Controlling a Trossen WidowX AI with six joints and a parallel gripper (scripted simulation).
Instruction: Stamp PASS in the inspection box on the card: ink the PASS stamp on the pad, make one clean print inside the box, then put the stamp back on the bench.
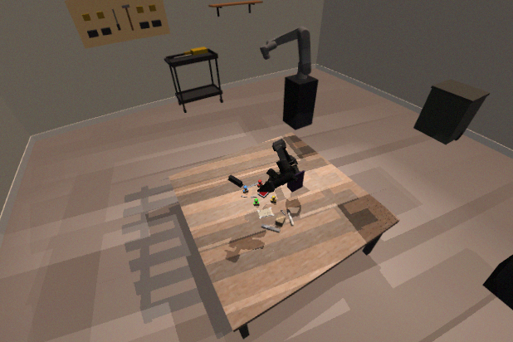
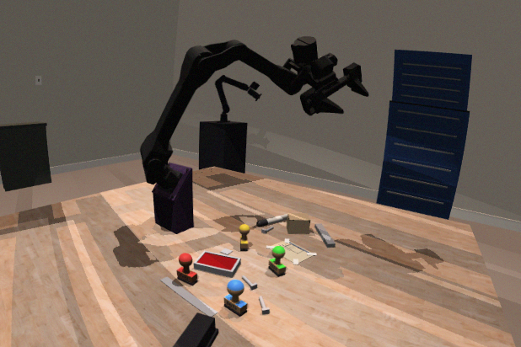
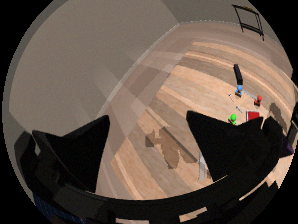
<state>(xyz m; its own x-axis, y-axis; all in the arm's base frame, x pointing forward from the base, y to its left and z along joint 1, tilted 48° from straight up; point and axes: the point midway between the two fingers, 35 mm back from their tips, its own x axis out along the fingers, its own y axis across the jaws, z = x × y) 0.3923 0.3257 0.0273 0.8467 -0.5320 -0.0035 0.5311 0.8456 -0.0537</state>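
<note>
Now: gripper tip 80 mm past the green-knobbed stamp, 180 mm to the left of it and 350 mm above it. Also, from my gripper tip: yellow-knobbed stamp: 200 mm behind, 140 mm to the right, 350 mm below; red ink pad: 190 mm behind, 250 mm to the right, 370 mm below; pale card: 90 mm behind, 80 mm to the right, 380 mm below.
</note>
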